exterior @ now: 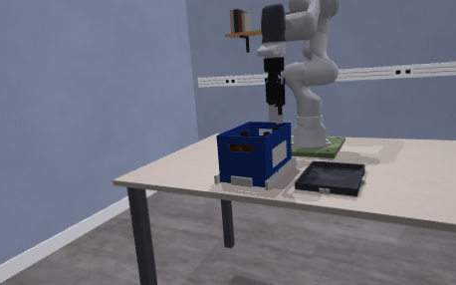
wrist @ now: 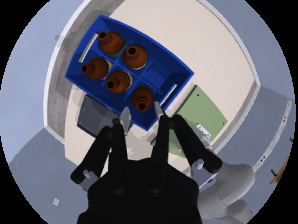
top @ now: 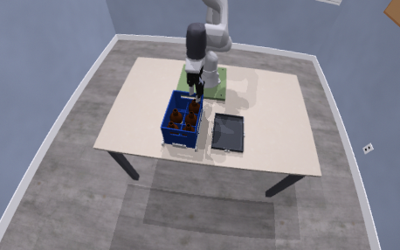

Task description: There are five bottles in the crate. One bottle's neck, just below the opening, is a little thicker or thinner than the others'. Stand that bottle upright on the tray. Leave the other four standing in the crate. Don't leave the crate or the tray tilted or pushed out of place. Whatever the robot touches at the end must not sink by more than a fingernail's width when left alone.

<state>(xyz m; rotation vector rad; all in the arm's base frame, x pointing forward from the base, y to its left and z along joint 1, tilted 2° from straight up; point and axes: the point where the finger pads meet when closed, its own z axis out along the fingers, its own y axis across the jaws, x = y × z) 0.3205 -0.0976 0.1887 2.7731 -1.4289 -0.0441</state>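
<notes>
Right now the bottle is 13 cm below my hand. Also, from my hand: blue crate: 8 cm ahead, 6 cm to the right, 13 cm below; then dark tray: 12 cm ahead, 21 cm to the left, 20 cm below.
</notes>
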